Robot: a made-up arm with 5 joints.
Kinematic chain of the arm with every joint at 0, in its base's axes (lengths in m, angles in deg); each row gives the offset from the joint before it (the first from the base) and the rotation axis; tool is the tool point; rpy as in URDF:
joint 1: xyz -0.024 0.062 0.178 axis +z
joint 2: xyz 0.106 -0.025 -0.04 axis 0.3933 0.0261 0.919
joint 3: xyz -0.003 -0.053 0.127 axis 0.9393 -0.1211 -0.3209
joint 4: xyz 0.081 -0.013 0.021 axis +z
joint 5: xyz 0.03 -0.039 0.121 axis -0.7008 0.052 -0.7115
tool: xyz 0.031 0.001 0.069 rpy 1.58 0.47 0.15
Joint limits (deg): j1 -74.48..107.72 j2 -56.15..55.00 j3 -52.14..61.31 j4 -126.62..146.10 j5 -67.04..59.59
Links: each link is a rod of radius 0.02 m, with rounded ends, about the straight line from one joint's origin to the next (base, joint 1, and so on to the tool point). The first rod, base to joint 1, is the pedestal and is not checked.
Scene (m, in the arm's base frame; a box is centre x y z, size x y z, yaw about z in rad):
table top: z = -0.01
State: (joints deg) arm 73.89 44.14 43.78 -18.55 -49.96
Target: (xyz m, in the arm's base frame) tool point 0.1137 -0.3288 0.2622
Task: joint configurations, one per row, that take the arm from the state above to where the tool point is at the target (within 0.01 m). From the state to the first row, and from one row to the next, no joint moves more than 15 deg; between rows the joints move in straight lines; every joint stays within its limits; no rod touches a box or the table.
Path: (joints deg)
1: 59.96 41.72 45.36 -18.63 -49.85
2: 46.02 39.30 46.94 -18.72 -49.75
3: 32.09 36.88 48.52 -18.80 -49.64
4: 18.15 34.46 50.10 -18.89 -49.53
5: 4.22 32.03 51.68 -18.97 -49.42
6: -9.71 29.61 53.27 -19.06 -49.32
7: -23.65 27.19 54.85 -19.14 -49.21

